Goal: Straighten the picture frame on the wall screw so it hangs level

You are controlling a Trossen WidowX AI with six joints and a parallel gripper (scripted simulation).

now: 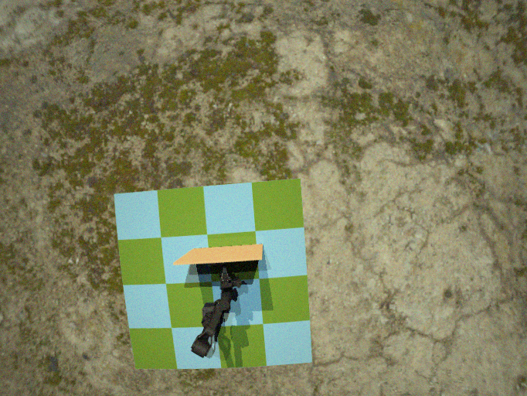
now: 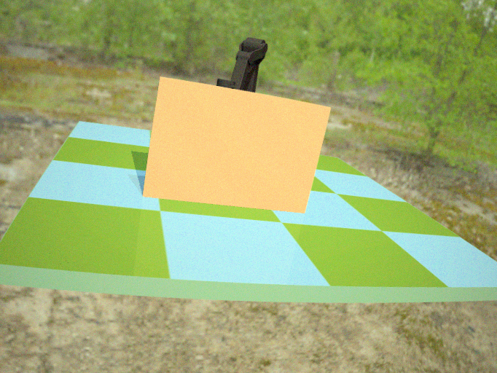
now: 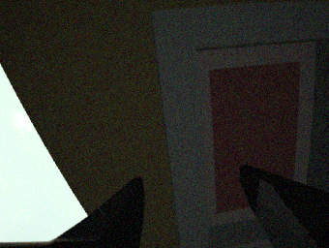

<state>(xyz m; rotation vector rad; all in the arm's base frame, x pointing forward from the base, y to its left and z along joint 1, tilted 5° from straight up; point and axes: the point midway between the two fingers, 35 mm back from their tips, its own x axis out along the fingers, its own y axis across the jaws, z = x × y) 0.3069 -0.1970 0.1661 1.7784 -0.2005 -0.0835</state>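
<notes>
The picture frame is 40 mm ahead of my gripper tip, 10 mm to the left of it and 50 mm below it. Round my gripper tip: orange wall panel: 50 mm ahead, 10 mm to the left, 60 mm below.
</notes>
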